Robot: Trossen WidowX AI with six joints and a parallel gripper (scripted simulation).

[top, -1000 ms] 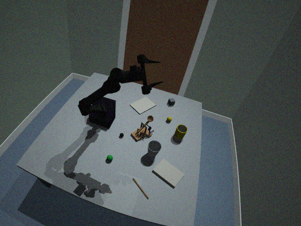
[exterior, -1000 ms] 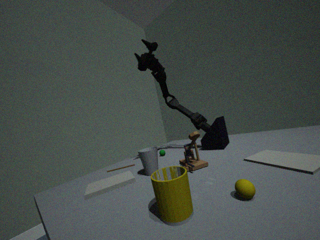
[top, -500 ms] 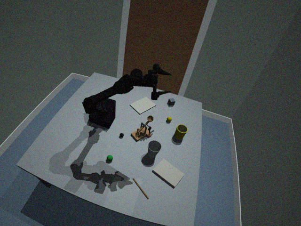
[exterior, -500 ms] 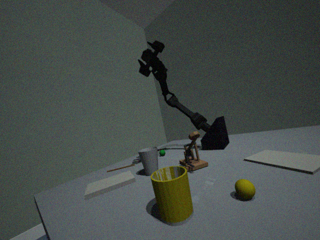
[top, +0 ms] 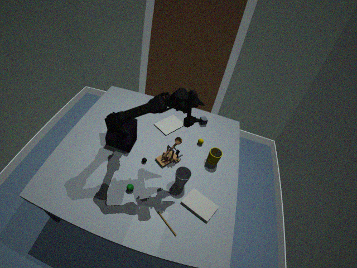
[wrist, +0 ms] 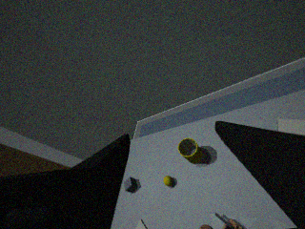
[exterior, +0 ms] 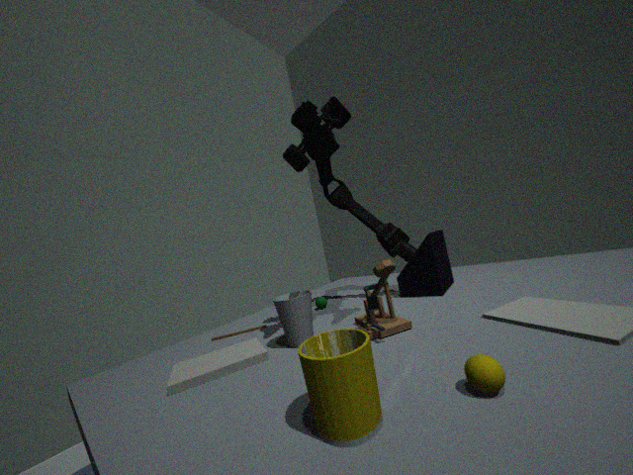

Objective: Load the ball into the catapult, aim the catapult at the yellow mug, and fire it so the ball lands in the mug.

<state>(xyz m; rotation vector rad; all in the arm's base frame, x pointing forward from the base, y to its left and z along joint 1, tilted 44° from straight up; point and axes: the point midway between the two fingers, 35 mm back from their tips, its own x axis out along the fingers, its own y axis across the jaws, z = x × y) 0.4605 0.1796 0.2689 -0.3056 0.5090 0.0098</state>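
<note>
Now: the wooden catapult 10 cm behind my gripper tip, 3 cm to the left of it and 39 cm below it. Round my gripper tip: yellow mug: 18 cm ahead, 9 cm to the left, 43 cm below; grey cup: 2 cm behind, 15 cm to the right, 43 cm below; yellow ball: 8 cm ahead, 24 cm to the left, 44 cm below.
</note>
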